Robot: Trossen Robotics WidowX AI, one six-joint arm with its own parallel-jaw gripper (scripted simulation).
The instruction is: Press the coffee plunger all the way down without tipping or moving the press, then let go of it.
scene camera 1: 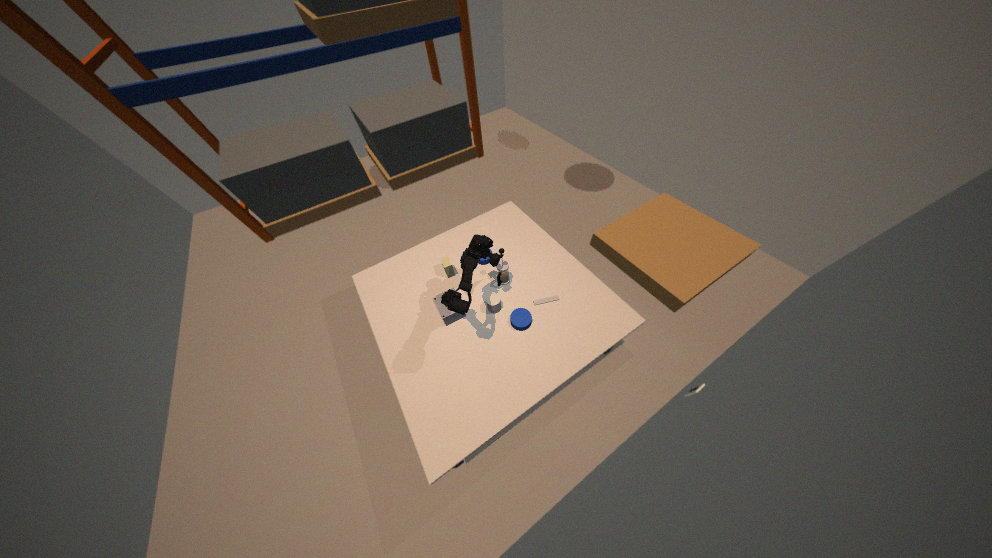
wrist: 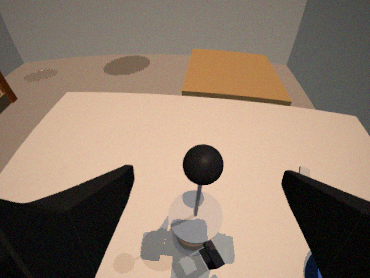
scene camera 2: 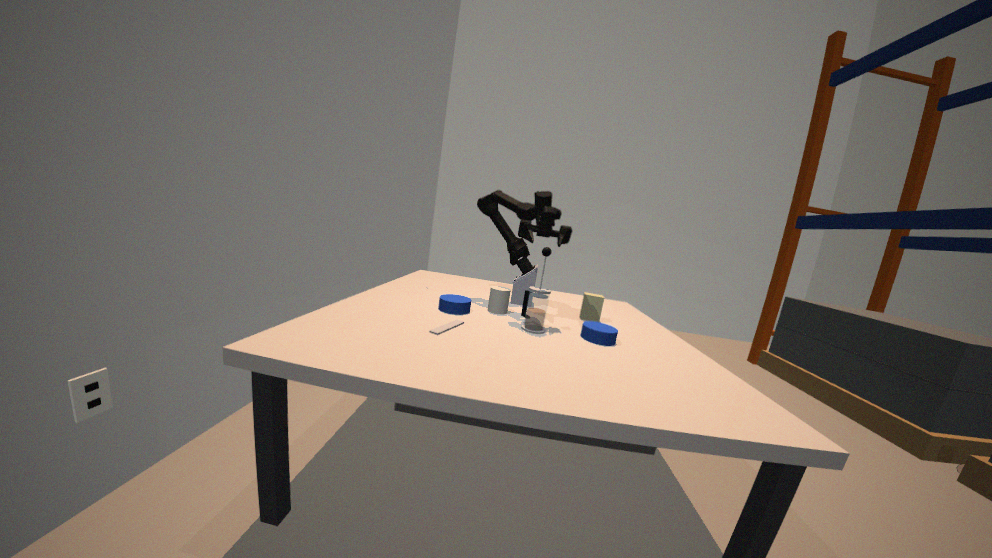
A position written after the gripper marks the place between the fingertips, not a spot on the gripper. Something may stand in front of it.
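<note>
Scene camera 2 shows the gripper (scene camera 2: 546, 244), and there's a coffee press (scene camera 2: 535, 304) there too. The gripper is open and holds nothing. In the wrist view you get the coffee press (wrist: 195, 217) again, along with the gripper (wrist: 210, 176).
</note>
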